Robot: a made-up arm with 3 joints. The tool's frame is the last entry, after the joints.
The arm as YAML. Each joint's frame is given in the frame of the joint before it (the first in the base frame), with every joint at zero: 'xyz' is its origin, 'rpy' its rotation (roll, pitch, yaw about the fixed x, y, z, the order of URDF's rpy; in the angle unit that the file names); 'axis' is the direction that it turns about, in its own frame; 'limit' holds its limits. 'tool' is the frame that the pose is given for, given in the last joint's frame.
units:
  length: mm
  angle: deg
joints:
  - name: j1
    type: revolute
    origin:
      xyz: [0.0, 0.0, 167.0]
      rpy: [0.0, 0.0, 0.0]
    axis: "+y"
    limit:
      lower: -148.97
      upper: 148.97
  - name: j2
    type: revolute
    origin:
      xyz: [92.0, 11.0, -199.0]
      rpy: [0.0, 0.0, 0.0]
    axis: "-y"
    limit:
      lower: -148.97
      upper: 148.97
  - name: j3
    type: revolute
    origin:
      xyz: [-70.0, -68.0, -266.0]
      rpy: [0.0, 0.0, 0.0]
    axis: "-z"
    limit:
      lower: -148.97
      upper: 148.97
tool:
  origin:
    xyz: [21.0, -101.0, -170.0]
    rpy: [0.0, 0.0, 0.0]
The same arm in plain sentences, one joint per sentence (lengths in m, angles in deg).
The arm has three revolute joints in a row. What follows holds with every joint at zero, and every direction is one of the base frame's. Joint 1 lies 0.167 m along +z from the base frame's origin and turns about +y, from -148.97 to 148.97 deg. Joint 2 lies 0.092 m along +x and 0.011 m along +y and 0.199 m along -z from joint 1 and turns about -y, from -148.97 to 148.97 deg. Joint 3 lies 0.07 m along -x and 0.068 m along -y and 0.266 m along -z from joint 2 and turns about -z, from -148.97 to 148.97 deg. The tool frame, which is the frame that the pose is given for, lies 0.021 m along +x and 0.101 m along -y and 0.17 m along -z from joint 3; its axes are parallel to the base frame's.
